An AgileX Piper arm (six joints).
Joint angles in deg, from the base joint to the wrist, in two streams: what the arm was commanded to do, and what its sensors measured. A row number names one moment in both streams.
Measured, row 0: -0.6, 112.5, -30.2, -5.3, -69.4, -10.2
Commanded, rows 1 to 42: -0.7, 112.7, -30.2, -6.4, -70.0, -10.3; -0.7, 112.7, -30.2, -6.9, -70.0, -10.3; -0.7, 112.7, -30.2, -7.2, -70.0, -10.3; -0.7, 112.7, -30.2, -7.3, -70.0, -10.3; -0.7, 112.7, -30.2, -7.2, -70.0, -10.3; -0.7, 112.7, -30.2, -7.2, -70.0, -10.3; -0.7, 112.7, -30.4, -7.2, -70.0, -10.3; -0.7, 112.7, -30.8, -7.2, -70.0, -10.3; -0.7, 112.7, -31.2, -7.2, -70.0, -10.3; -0.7, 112.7, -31.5, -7.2, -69.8, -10.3; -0.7, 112.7, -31.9, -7.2, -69.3, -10.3; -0.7, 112.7, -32.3, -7.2, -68.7, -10.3; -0.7, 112.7, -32.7, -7.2, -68.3, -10.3; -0.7, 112.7, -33.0, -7.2, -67.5, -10.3; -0.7, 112.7, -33.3, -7.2, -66.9, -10.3; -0.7, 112.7, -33.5, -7.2, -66.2, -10.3; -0.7, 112.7, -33.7, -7.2, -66.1, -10.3; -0.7, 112.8, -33.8, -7.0, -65.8, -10.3; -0.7, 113.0, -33.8, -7.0, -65.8, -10.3; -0.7, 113.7, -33.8, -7.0, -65.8, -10.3; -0.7, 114.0, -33.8, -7.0, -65.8, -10.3; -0.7, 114.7, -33.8, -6.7, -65.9, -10.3; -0.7, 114.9, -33.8, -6.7, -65.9, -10.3; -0.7, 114.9, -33.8, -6.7, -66.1, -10.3; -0.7, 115.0, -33.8, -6.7, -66.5, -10.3; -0.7, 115.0, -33.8, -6.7, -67.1, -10.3; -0.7, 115.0, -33.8, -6.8, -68.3, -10.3; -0.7, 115.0, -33.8, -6.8, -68.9, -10.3; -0.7, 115.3, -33.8, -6.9, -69.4, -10.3; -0.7, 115.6, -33.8, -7.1, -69.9, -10.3; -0.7, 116.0, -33.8, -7.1, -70.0, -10.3; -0.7, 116.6, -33.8, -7.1, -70.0, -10.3; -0.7, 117.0, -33.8, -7.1, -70.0, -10.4; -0.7, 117.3, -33.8, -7.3, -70.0, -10.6; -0.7, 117.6, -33.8, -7.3, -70.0, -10.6; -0.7, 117.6, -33.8, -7.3, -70.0, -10.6; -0.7, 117.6, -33.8, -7.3, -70.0, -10.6; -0.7, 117.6, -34.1, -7.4, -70.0, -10.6; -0.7, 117.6, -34.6, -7.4, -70.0, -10.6; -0.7, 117.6, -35.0, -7.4, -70.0, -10.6; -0.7, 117.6, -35.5, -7.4, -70.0, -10.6; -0.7, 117.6, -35.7, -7.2, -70.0, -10.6
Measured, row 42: -0.6, 117.5, -34.8, -6.8, -69.7, -10.2
